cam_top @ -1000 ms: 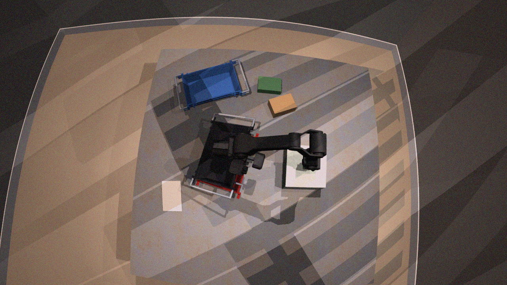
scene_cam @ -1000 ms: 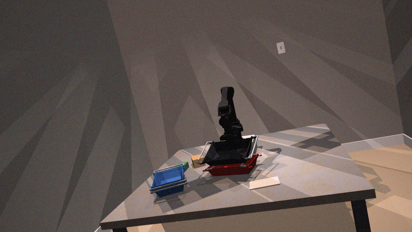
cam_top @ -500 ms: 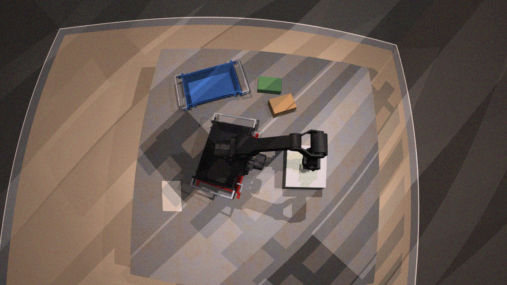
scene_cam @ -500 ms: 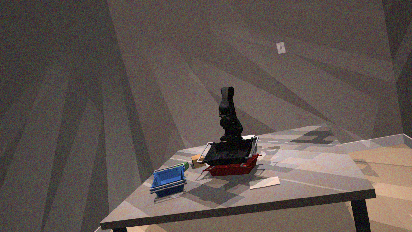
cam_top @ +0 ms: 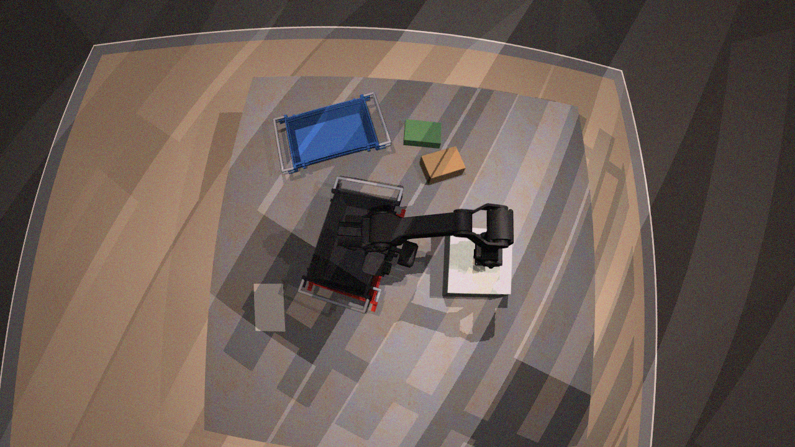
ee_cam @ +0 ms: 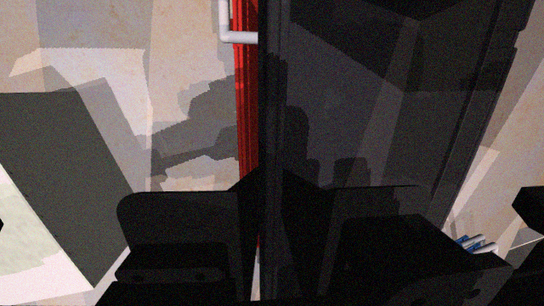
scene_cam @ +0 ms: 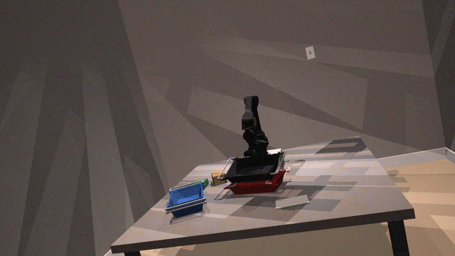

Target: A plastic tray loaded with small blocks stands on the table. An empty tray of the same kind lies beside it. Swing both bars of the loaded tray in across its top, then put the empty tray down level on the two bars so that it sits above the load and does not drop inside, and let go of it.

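Now: the black tray 8 cm ahead of my gripper tip, 2 cm to the right of it and 1 cm above it. Round my gripper tip: orange block: 31 cm to the right, 19 cm behind, 9 cm below; then green block: 42 cm to the right, 12 cm behind, 10 cm below; then pale card: 33 cm ahead, 17 cm to the left, 12 cm below.
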